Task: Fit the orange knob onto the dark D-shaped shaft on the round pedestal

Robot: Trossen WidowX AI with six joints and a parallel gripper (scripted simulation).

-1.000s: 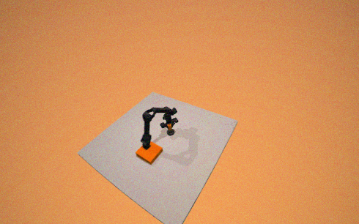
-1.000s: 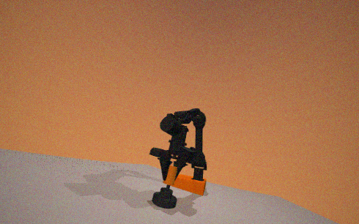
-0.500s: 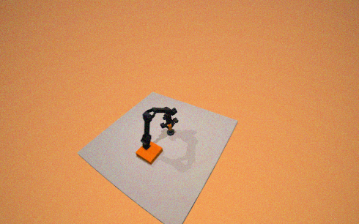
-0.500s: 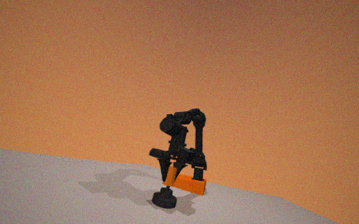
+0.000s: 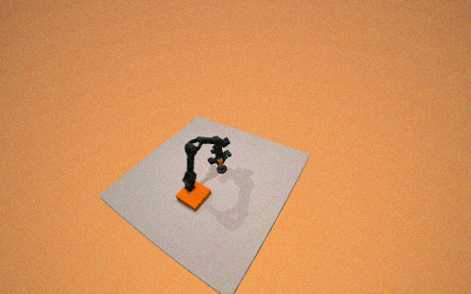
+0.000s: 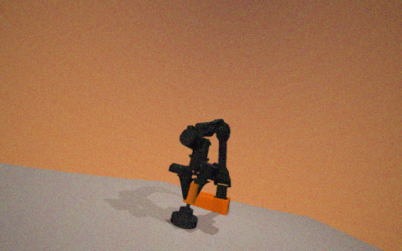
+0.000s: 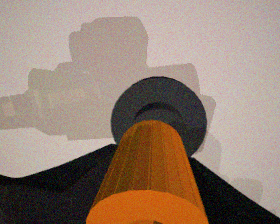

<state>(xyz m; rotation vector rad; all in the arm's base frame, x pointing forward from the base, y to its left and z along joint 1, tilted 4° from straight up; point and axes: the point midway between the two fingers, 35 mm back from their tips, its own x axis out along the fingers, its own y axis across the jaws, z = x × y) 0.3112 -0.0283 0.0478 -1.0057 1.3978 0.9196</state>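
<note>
Now: gripper tip 20 mm below the orange knob. Round my gripper tip: round pedestal: 40 mm below.
</note>
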